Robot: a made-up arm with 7 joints.
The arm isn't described. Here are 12 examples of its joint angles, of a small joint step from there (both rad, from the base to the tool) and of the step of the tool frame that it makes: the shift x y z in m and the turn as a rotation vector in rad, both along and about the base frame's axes.
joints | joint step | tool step
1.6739 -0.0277 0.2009 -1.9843 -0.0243 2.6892 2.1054 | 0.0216 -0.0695 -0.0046 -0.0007 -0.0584 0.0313 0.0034 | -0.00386 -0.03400 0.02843 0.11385 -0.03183 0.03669
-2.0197 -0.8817 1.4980 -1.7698 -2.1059 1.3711 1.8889 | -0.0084 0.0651 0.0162 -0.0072 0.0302 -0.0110 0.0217 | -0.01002 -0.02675 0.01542 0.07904 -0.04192 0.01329
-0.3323 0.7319 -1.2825 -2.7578 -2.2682 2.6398 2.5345 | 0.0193 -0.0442 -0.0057 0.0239 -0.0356 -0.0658 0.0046 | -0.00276 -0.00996 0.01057 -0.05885 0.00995 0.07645
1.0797 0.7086 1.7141 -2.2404 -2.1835 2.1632 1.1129 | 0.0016 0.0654 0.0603 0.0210 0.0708 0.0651 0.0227 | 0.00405 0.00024 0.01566 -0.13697 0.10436 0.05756
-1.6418 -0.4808 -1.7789 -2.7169 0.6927 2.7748 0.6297 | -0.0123 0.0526 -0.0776 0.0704 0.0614 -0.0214 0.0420 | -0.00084 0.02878 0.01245 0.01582 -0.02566 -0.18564
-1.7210 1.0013 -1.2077 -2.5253 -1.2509 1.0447 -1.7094 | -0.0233 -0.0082 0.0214 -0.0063 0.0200 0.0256 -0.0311 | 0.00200 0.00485 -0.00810 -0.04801 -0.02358 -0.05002
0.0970 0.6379 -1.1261 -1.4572 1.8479 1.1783 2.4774 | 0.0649 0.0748 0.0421 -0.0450 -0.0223 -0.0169 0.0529 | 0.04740 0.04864 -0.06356 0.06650 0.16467 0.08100
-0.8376 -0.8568 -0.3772 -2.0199 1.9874 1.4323 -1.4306 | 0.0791 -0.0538 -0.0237 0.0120 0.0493 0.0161 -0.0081 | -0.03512 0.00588 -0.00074 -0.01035 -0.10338 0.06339
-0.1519 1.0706 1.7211 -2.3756 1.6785 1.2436 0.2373 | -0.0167 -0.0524 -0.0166 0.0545 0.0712 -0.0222 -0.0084 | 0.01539 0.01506 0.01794 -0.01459 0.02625 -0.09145
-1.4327 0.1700 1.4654 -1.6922 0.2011 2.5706 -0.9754 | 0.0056 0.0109 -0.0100 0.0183 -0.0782 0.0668 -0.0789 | -0.00545 -0.00215 0.01394 -0.12745 -0.09844 0.02736
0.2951 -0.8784 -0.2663 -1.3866 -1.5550 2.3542 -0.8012 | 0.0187 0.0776 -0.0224 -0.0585 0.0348 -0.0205 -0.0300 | 0.08376 0.00791 -0.00403 0.00749 0.16017 0.02052
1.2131 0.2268 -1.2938 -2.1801 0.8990 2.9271 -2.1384 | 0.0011 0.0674 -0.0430 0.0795 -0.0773 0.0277 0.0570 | 0.01779 0.01850 0.02695 -0.10919 -0.07195 -0.02803
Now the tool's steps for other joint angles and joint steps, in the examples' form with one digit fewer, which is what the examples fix.
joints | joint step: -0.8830 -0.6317 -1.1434 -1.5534 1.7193 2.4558 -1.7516 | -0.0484 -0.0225 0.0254 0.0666 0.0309 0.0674 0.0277
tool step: -0.0134 0.0542 0.0126 -0.0632 -0.0650 -0.0837
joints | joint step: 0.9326 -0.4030 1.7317 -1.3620 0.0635 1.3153 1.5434 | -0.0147 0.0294 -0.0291 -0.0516 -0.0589 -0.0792 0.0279
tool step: 0.0239 0.0369 -0.0064 -0.0122 -0.1006 -0.1206
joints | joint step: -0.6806 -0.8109 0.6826 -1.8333 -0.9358 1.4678 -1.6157 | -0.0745 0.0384 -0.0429 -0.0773 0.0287 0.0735 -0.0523
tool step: 0.0361 -0.0495 -0.0210 0.0688 0.1156 -0.0510
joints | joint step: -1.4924 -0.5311 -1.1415 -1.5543 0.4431 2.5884 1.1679 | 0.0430 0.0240 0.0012 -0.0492 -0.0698 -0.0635 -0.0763
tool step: -0.0078 -0.0486 -0.0115 0.1808 0.0276 0.1138
